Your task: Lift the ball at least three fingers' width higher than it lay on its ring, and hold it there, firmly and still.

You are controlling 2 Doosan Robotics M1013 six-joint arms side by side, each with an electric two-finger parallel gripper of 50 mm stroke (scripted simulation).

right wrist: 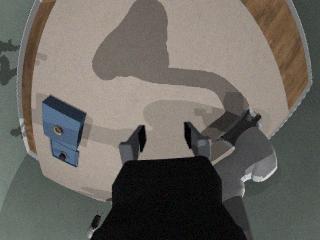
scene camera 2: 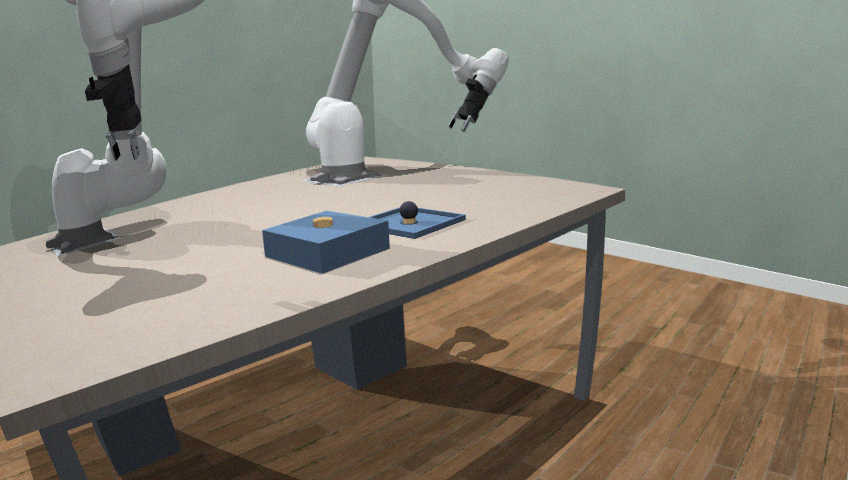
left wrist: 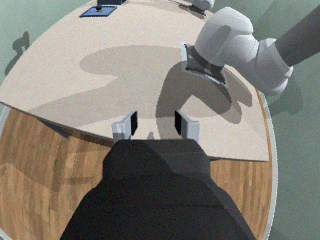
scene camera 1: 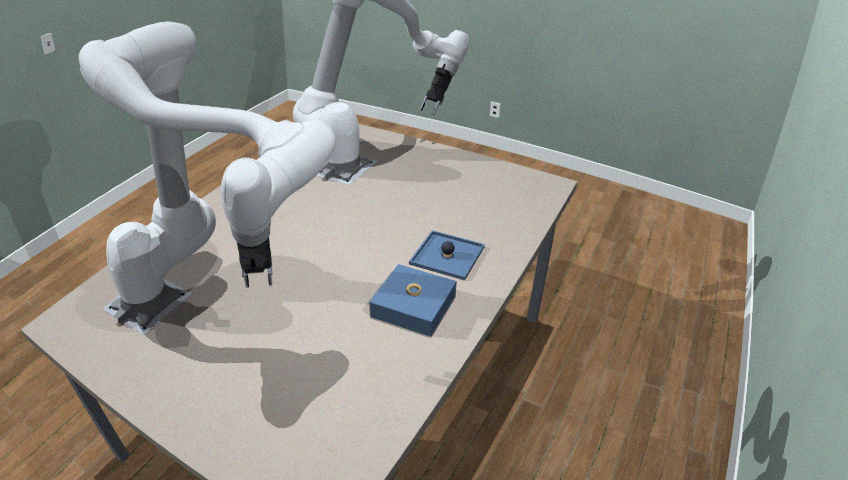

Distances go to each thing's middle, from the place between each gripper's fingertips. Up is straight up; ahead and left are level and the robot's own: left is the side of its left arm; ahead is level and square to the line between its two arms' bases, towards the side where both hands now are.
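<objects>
If you picture the shallow blue tray (scene camera 1: 429,255), my right hand (scene camera 2: 127,157) is 0.27 m above it, 0.16 m short of it and 0.65 m to the right of it. There's a blue box (scene camera 2: 310,243) too, and from my right hand that box is 0.23 m below, 0.2 m ahead and 0.39 m to the left. Going by its middle, the blue box is nearer to my right hand than to my left hand.
As for my left hand (scene camera 2: 456,128), the tray is 0.15 m below it, 0.5 m ahead of it and 0.69 m to the right of it, while the box is 0.11 m below that same hand, 0.54 m ahead and 0.95 m to the right. Going by their middles, the shallow blue tray is the nearest to my left hand of the things named here.
</objects>
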